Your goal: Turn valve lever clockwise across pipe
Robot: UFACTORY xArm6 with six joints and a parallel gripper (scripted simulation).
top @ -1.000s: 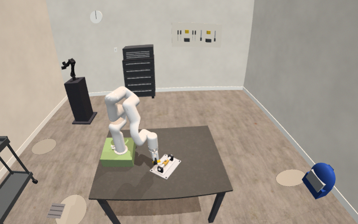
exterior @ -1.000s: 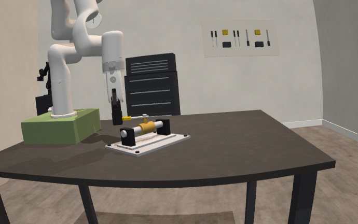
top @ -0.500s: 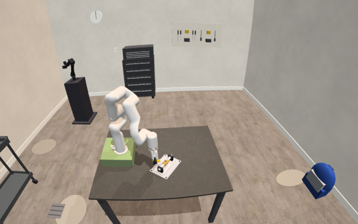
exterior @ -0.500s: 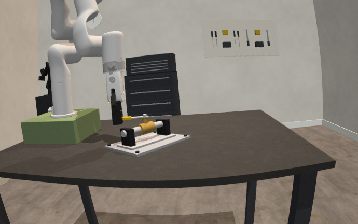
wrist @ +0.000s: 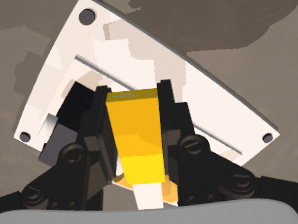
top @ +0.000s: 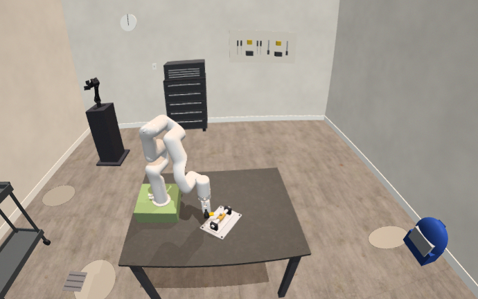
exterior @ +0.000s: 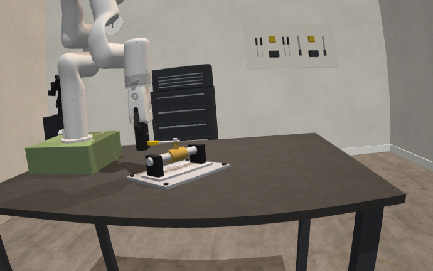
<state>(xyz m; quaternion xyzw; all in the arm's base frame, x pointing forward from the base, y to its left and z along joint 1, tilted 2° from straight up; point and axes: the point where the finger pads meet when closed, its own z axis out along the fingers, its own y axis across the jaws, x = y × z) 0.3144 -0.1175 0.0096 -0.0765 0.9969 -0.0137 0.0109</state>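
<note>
Right now the valve lever is 5 cm ahead of my hand and 1 cm to the left of it.
</note>
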